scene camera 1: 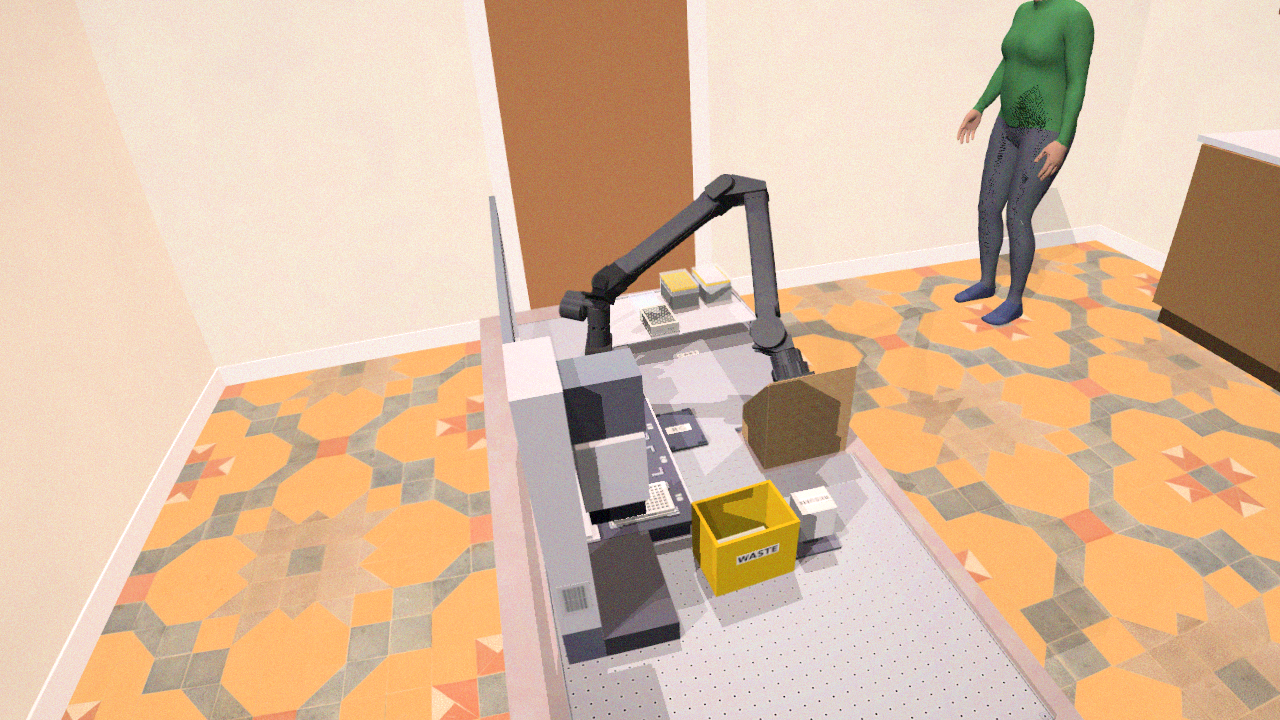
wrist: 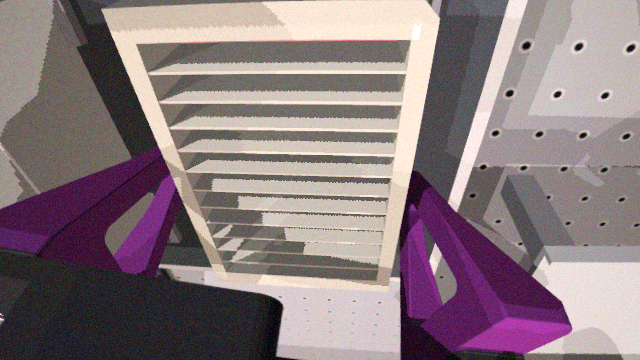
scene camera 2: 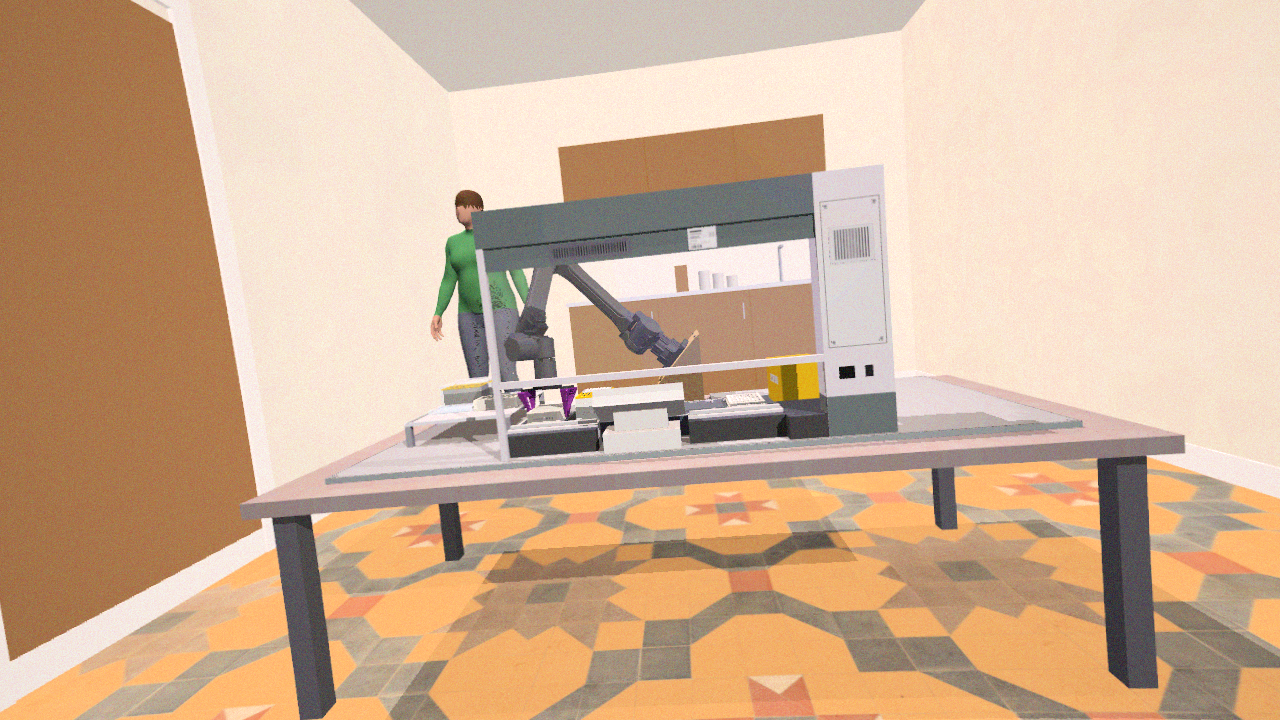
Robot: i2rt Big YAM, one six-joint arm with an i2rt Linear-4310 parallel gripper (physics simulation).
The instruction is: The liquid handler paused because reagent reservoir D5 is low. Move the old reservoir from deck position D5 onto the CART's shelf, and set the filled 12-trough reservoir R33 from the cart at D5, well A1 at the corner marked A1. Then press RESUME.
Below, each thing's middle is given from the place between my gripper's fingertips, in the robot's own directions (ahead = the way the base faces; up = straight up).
Scene:
My gripper is now 310 mm to the left of the white CART shelf (scene camera 1: 626,327) and 230 mm past it. The rest, counted from my hand: yellow waste bin (scene camera 2: 795,381) (630 mm to the left, 240 mm behind, 10 mm above).

